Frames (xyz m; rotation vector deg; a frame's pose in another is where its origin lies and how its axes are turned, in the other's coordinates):
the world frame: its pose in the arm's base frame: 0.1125 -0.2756 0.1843 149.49 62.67 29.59
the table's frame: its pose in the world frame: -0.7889 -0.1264 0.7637 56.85 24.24 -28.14
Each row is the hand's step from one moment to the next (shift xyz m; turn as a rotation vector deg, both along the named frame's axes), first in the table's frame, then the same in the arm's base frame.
Working: the table's frame: its pose in the arm's base frame: -0.1611 -0.8411 -0.7250 -101.95 -93.82 -17.86

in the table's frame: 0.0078 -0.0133 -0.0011 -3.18 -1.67 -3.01
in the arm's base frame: -0.0109 0.0050 0.0097 -1.33 -4.41 0.84
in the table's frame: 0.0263 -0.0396 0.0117 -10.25 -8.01 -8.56
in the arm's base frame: -0.0360 0.0266 0.0199 -7.08 -13.60 2.71
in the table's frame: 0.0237 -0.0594 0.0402 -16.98 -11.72 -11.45
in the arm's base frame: -0.0629 0.0417 0.0037 -10.99 -20.78 1.99
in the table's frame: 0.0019 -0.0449 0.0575 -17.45 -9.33 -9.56
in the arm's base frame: -0.0577 0.0359 -0.0267 -9.33 -19.89 -0.44
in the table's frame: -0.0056 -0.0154 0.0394 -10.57 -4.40 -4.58
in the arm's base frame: -0.0262 0.0197 -0.0273 -4.79 -11.26 -1.56
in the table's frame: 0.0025 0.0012 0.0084 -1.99 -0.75 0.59
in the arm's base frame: -0.0007 0.0072 -0.0051 -1.22 -1.21 -1.38
